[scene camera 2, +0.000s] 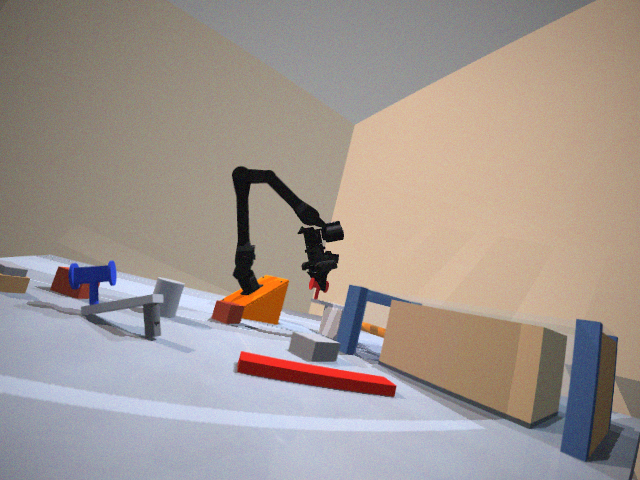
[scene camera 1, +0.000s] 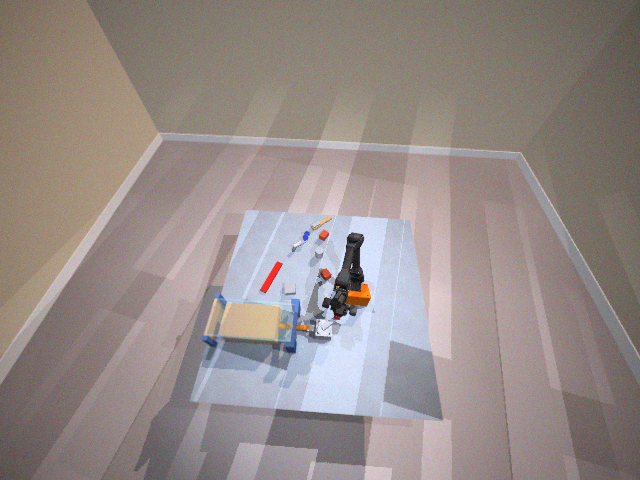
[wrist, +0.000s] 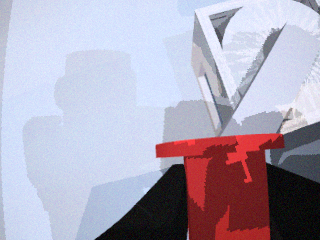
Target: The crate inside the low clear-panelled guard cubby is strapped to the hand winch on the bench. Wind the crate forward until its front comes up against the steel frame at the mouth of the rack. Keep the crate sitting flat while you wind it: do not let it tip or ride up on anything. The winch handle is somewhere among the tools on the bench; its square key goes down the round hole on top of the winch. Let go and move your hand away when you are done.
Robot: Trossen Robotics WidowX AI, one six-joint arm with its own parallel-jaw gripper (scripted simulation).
Scene:
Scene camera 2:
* my gripper: 322, 290
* grey block: 314, 347
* long red bar: 249, 363
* blue spool knob: 78, 275
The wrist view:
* my gripper: 213, 173

